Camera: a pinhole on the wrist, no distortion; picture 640 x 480 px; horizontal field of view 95.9 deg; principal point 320.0 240.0 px. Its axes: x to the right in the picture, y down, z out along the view. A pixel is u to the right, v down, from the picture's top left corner.
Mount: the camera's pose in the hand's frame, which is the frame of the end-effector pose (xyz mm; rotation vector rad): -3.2 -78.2 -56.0 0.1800 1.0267 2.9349
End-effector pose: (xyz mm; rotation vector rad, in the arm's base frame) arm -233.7 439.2 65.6 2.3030 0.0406 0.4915
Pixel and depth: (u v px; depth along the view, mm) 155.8 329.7 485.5
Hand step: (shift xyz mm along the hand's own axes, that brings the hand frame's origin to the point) 330.2 87.0 387.1
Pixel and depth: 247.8 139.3 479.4
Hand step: 170.3 342.1 199.9
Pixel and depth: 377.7 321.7 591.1
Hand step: -48.8 164.7 518.7
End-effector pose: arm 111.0 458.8 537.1 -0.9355 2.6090 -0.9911
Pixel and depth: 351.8 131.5 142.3
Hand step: -2.7 52.8 22.7
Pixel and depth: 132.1 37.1 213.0
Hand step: 157.7 162.1 2.2
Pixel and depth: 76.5 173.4 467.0
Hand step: 441.7 270.4 199.9
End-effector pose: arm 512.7 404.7 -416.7 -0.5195 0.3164 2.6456
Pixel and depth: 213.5 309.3 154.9
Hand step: 72.3 -15.0 81.7
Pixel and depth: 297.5 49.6 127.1
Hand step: 20.6 65.5 -10.6
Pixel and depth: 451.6 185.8 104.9
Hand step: -38.6 5.2 17.9
